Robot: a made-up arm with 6 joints. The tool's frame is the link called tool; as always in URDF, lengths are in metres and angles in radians.
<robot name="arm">
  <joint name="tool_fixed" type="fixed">
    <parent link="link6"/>
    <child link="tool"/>
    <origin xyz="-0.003 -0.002 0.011" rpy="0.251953 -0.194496 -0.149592"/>
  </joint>
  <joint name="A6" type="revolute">
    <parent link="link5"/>
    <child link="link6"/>
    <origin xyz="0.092 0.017 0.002"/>
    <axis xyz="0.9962 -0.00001 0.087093"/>
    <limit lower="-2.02" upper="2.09"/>
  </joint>
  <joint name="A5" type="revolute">
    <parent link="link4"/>
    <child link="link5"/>
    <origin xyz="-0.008 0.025 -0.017"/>
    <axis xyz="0.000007 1 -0.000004"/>
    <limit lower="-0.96" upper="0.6"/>
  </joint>
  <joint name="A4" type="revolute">
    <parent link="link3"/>
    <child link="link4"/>
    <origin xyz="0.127 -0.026 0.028"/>
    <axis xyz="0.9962 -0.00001 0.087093"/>
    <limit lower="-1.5" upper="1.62"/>
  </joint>
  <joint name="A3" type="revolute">
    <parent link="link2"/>
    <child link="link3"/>
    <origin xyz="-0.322 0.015 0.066"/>
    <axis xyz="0.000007 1 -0.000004"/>
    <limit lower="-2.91" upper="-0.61"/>
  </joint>
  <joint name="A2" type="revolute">
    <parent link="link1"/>
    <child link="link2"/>
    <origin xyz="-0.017 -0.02 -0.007"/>
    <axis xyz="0.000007 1 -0.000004"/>
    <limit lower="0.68" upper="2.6"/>
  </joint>
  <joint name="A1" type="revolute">
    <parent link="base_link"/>
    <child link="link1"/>
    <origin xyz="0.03 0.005 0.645"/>
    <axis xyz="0 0 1"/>
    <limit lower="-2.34" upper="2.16"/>
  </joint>
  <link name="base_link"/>
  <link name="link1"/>
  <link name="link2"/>
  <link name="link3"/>
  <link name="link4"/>
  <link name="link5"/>
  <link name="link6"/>
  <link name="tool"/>
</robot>
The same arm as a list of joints. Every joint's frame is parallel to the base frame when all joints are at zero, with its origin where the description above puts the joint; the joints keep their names.
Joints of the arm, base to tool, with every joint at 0 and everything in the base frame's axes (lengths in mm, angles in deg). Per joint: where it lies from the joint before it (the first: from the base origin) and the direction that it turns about. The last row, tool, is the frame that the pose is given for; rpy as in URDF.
A1: axis +z offset 30 5 645
A2: axis +y offset -17 -20 -7
A3: axis +y offset -322 15 66
A4: axis 0.9962 0 0.0871 offset 127 -26 28
A5: axis +y offset -8 25 -17
A6: axis 0.9962 0 0.0871 offset 92 17 2
tool: offset -3 -2 11 rpy 14.44 -11.14 -8.57
Joint limits (deg, base to tool): -134.07..123.76 38.96..148.97 -166.73..-34.95 -85.94..92.82 -55..34.38 -115.74..119.75

